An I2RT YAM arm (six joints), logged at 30 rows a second.
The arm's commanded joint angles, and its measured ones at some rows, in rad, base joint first. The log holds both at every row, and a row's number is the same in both.
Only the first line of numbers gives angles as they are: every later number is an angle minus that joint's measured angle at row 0.
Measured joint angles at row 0:
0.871 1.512 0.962 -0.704 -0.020 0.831
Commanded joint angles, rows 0 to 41:
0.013 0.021 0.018 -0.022 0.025 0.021
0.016 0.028 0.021 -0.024 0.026 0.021
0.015 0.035 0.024 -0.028 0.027 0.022
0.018 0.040 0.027 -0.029 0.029 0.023
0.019 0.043 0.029 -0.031 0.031 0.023
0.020 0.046 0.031 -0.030 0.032 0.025
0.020 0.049 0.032 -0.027 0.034 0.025
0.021 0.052 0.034 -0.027 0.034 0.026
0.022 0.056 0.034 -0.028 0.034 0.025
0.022 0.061 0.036 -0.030 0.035 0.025
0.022 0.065 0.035 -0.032 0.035 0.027
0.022 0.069 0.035 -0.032 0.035 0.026
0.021 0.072 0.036 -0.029 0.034 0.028
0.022 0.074 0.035 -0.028 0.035 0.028
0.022 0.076 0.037 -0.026 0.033 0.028
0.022 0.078 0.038 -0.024 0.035 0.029
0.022 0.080 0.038 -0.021 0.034 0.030
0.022 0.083 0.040 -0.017 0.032 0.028
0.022 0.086 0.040 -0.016 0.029 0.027
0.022 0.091 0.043 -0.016 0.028 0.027
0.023 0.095 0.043 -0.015 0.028 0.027
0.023 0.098 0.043 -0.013 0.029 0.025
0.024 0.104 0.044 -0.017 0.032 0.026
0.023 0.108 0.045 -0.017 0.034 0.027
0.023 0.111 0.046 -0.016 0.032 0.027
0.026 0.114 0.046 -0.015 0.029 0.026
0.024 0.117 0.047 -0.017 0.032 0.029
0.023 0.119 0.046 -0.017 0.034 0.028
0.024 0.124 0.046 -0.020 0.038 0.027
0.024 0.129 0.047 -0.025 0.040 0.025
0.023 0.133 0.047 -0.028 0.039 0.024
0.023 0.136 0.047 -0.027 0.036 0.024
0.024 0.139 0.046 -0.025 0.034 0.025
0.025 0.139 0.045 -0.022 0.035 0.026
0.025 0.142 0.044 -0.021 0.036 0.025
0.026 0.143 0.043 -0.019 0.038 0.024
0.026 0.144 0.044 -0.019 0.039 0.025
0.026 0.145 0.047 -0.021 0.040 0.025
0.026 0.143 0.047 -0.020 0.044 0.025
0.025 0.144 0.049 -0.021 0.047 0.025
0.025 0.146 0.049 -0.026 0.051 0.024
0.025 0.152 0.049 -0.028 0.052 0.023
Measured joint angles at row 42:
0.020 0.127 0.039 -0.003 0.028 0.015
